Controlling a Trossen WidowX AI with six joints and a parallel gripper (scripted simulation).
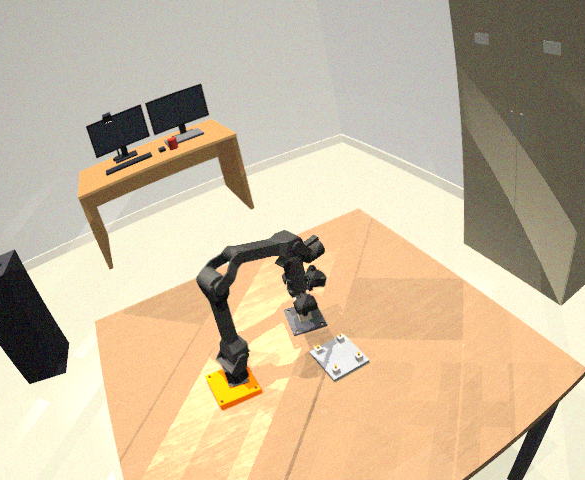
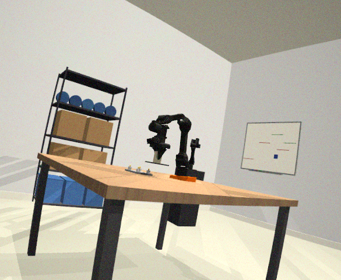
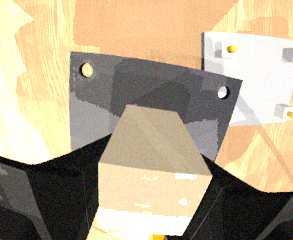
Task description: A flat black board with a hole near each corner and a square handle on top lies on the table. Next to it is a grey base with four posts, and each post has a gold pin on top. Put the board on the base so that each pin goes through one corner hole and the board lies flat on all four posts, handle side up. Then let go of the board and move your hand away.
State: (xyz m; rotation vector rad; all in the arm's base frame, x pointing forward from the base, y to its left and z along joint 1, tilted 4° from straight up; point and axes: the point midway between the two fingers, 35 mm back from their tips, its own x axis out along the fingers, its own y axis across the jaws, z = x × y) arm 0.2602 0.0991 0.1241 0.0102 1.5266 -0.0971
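My gripper tip is now 14 cm to the left of the grey base, 10 cm above it and 5 cm short of it. Also, from my gripper tip: black board 1 cm below.
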